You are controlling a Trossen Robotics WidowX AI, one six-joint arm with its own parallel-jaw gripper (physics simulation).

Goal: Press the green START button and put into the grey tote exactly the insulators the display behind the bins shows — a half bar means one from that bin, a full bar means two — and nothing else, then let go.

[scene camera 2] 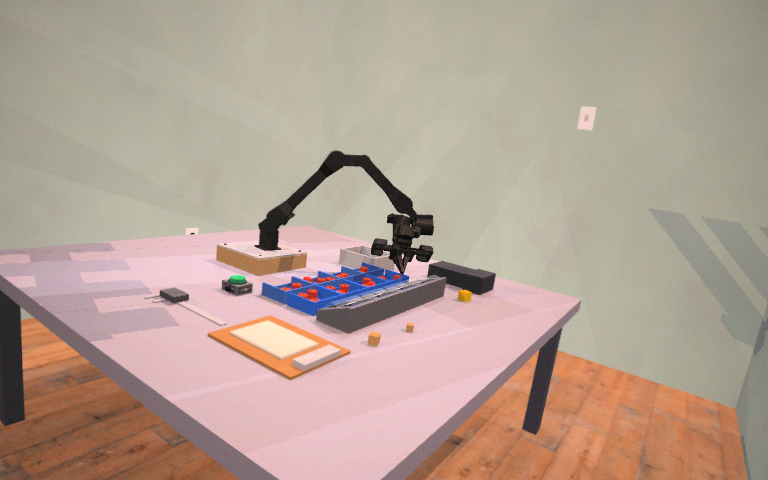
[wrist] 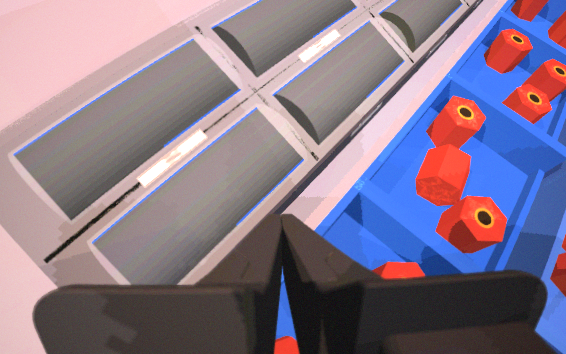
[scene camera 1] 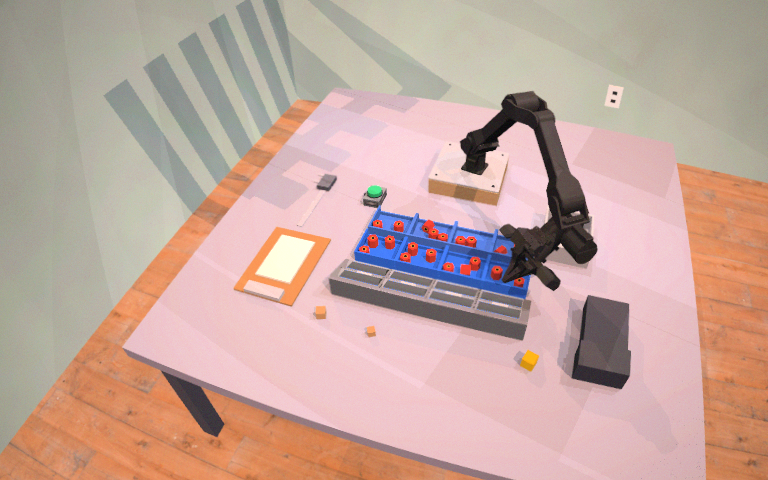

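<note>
My gripper (scene camera 1: 505, 279) (scene camera 2: 402, 271) (wrist: 280, 225) is shut and empty, its tips touching, low over the right end of the blue bins (scene camera 1: 396, 266) (scene camera 2: 300, 305), close to the display (scene camera 1: 427, 308) (scene camera 2: 396, 303). Red hexagonal insulators stand or lie in the bins; one upright insulator (scene camera 1: 496, 272) is beside the fingers, and another (wrist: 471, 224) shows ahead of them in the wrist view. The display's windows show grey drums with thin blue edges and lit white labels between rows. The green START button (scene camera 1: 374, 191) (scene camera 2: 237, 279) stands left of the bins. The grey tote (scene camera 2: 352, 258) is behind them, its inside hidden.
A black stepped block (scene camera 1: 604, 333) (scene camera 2: 461, 277) stands right of the display. A yellow cube (scene camera 1: 529, 360) (scene camera 2: 464, 296) and two small orange cubes (scene camera 1: 320, 312) (scene camera 1: 370, 331) lie in front. An orange clipboard (scene camera 1: 310, 277) and a dark plug-like item (scene camera 1: 326, 181) lie left.
</note>
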